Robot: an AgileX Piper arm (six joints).
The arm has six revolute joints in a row. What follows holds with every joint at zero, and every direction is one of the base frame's.
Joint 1 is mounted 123 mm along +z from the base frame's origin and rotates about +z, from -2.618 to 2.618 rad.
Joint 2 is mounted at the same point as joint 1 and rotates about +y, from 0 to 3.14 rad.
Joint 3 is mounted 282.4 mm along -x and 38.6 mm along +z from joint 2 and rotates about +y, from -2.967 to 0 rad.
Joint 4 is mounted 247.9 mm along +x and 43.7 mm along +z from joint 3 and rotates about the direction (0.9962, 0, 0.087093), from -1.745 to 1.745 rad.
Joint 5 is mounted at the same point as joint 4 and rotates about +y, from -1.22 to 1.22 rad.
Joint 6 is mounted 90.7 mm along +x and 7.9 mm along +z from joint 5 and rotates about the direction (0.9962, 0, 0.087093), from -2.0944 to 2.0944 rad.
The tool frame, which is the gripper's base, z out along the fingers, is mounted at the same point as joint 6; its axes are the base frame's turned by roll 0, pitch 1.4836 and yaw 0 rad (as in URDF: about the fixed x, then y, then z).
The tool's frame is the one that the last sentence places.
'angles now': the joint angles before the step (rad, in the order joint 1, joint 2, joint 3, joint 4, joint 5, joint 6). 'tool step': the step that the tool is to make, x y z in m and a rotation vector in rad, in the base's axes. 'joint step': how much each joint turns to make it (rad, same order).
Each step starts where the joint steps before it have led.
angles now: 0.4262 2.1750 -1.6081 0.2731 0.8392 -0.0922
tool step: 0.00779 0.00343 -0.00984 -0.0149 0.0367 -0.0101
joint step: 0.0000 0.0539 -0.0611 -0.0114 0.0429 0.0267
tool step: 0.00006 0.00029 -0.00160 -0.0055 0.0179 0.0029
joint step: -0.0001 0.0084 -0.0102 -0.0006 0.0207 0.0022
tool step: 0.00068 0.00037 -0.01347 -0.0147 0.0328 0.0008
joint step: 0.0001 0.0330 -0.0073 -0.0017 0.0101 0.0024
